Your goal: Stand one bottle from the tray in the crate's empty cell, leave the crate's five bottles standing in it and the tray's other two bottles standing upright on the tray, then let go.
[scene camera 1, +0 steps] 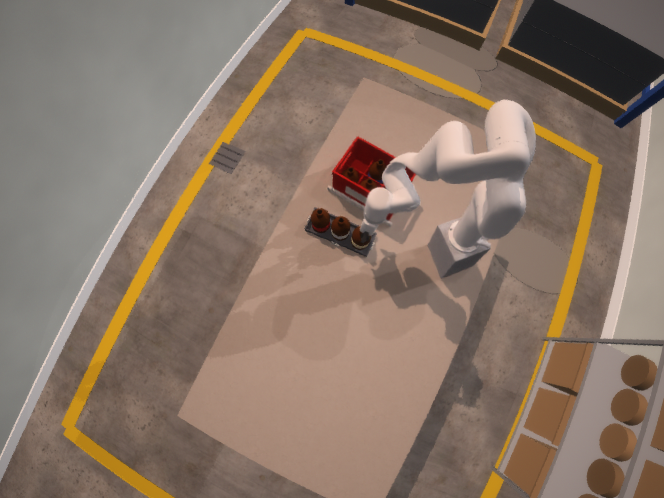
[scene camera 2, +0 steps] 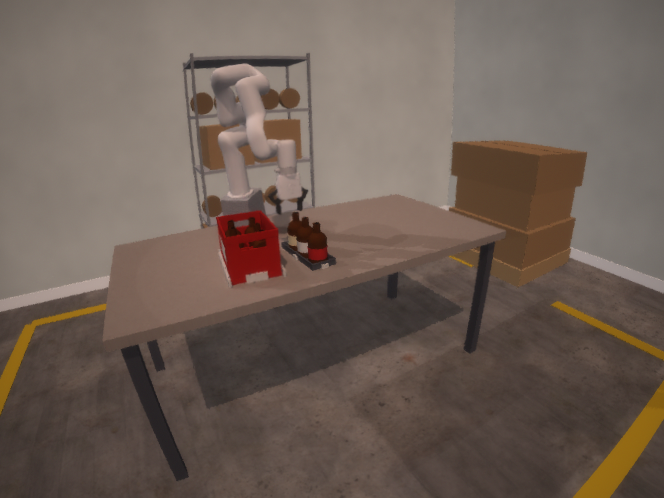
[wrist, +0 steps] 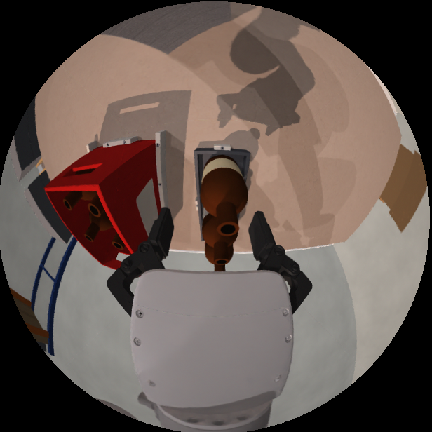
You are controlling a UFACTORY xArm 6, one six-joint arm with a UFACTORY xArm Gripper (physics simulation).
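Places are measured from the arm's base along level axes (x ahead, y left, z up), in millimetres.
Pixels of known places: gripper, fingertip midpoint: (scene camera 2: 289, 212); arm's base, link origin: (scene camera 1: 464, 236) (scene camera 2: 240, 193).
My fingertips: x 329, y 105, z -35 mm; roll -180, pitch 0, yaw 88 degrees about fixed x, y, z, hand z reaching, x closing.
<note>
For each thing: its middle in the pictures, then the offset to it from my fingertips. Level surfaces: height alone.
- tray's cream-labelled end bottle, body centre: (scene camera 1: 361, 235) (scene camera 2: 296, 230) dx +18, dy +18, dz -78 mm
- white-labelled bottle, body centre: (scene camera 1: 340, 226) (scene camera 2: 306, 236) dx +107, dy +17, dz -78 mm
- dark tray, body centre: (scene camera 2: 307, 252) (scene camera 1: 340, 231) dx +106, dy +18, dz -148 mm
- red-labelled bottle, body centre: (scene camera 2: 317, 242) (scene camera 1: 320, 218) dx +192, dy +20, dz -78 mm
- red crate, body centre: (scene camera 2: 247, 244) (scene camera 1: 373, 180) dx +66, dy -215, dz -73 mm
- table, surface height: dz -161 mm
The gripper (scene camera 1: 365, 234) (scene camera 2: 289, 208) (wrist: 212, 215) is open and empty, above the tray's cream-labelled end bottle (scene camera 1: 359, 239) (scene camera 2: 292, 227) (wrist: 224, 191). The white-labelled bottle (scene camera 1: 340, 227) (scene camera 2: 303, 235) (wrist: 212, 231) stands in the middle of the dark tray (scene camera 1: 326, 238) (scene camera 2: 321, 264) (wrist: 198, 175), and the red-labelled bottle (scene camera 1: 320, 219) (scene camera 2: 316, 240) at its other end. All three stand upright. The red crate (scene camera 1: 338, 181) (scene camera 2: 252, 263) (wrist: 122, 172) holds several brown bottles (scene camera 1: 379, 168) (wrist: 94, 209). An empty cell shows at its upper-left corner in scene camera 1; the arm hides part of it.
The crate stands close beside the tray on the table (scene camera 1: 321, 402) (scene camera 2: 418, 225), its walls rising beside the tray bottles. The arm's base (scene camera 1: 455, 251) (scene camera 2: 242, 204) is at the table's back edge. A shelf rack (scene camera 2: 310, 134) and stacked boxes (scene camera 2: 493, 198) stand beyond the table.
</note>
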